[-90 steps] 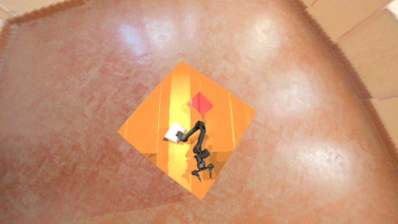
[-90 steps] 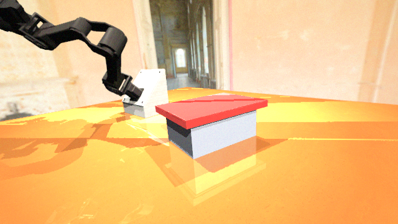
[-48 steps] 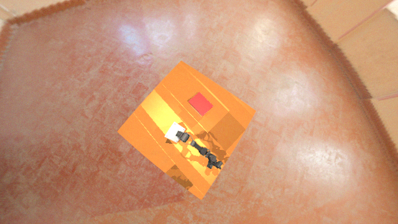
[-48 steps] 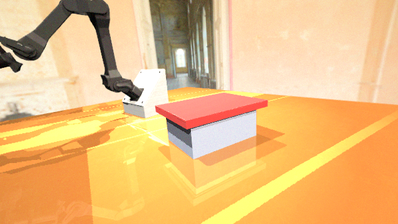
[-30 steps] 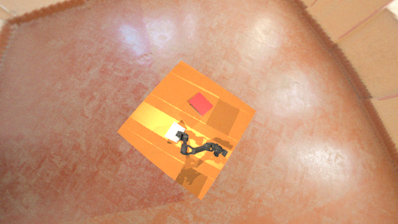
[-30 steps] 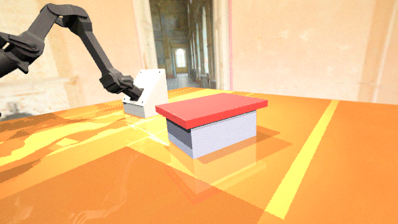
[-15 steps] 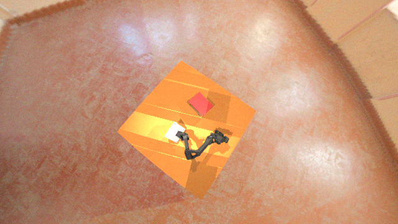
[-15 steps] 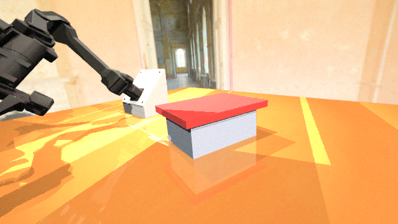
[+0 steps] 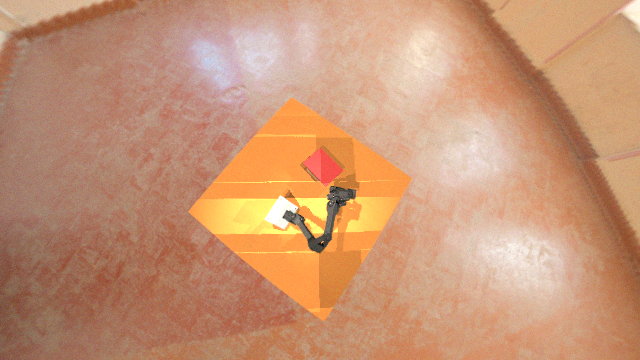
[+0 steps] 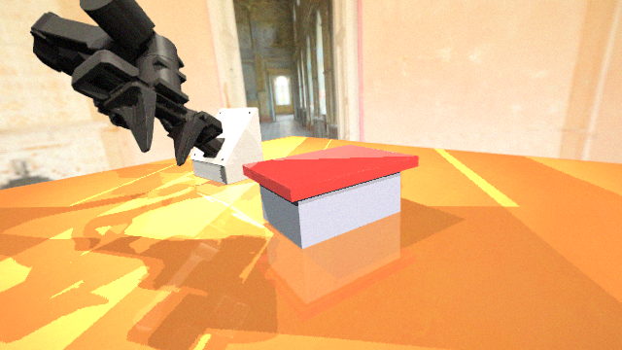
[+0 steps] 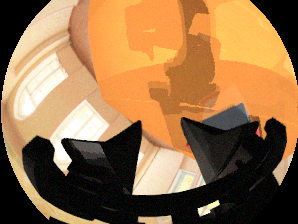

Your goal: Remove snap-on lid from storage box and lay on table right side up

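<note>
Now: the red lid 24 cm to the left of my gripper tip, 8 cm ahead of it and 5 cm below it. Round my gripper tip: grey storage box (24 cm to the left, 10 cm below, 8 cm ahead).
</note>
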